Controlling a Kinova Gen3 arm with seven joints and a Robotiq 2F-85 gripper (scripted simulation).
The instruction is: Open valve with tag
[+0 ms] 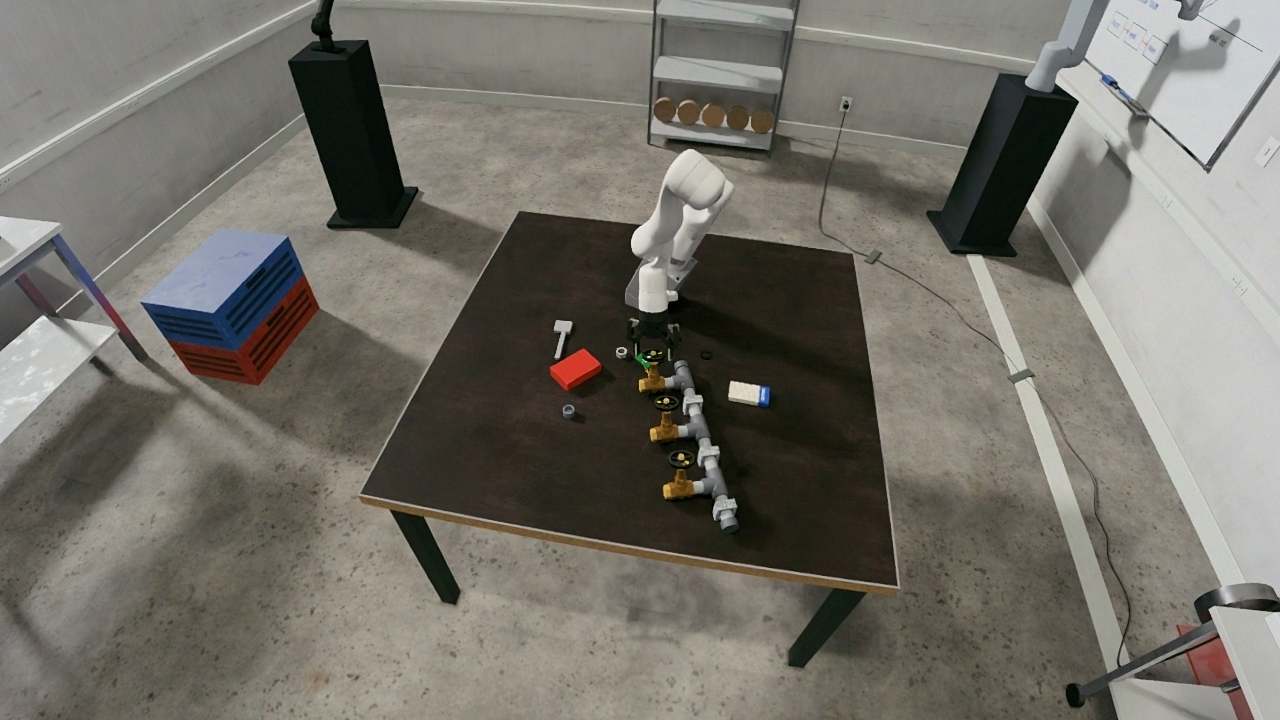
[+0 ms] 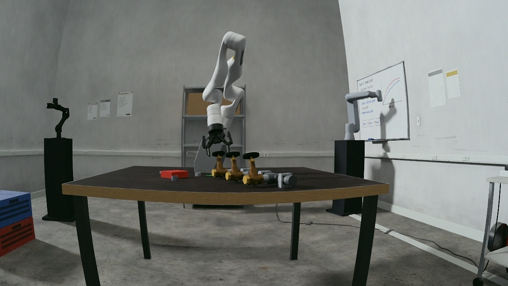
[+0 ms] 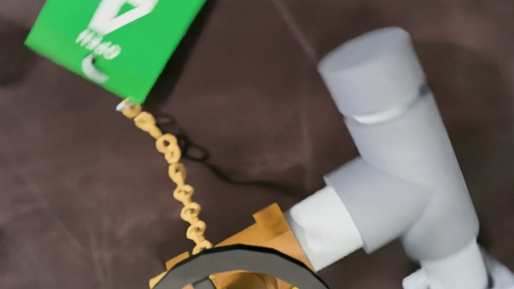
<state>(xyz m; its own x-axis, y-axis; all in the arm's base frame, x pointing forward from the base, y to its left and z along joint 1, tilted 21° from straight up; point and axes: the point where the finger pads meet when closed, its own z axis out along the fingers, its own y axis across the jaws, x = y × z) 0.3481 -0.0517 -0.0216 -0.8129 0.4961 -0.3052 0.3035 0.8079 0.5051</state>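
Now: hand 9 cm past the green tag, 2 cm to the left of it and 11 cm above it. Also, from my hand: white-and-blue box 4 cm ahead, 27 cm to the left, 11 cm below; red block 3 cm behind, 22 cm to the right, 10 cm below; small grey ring 12 cm ahead, 22 cm to the right, 11 cm below.
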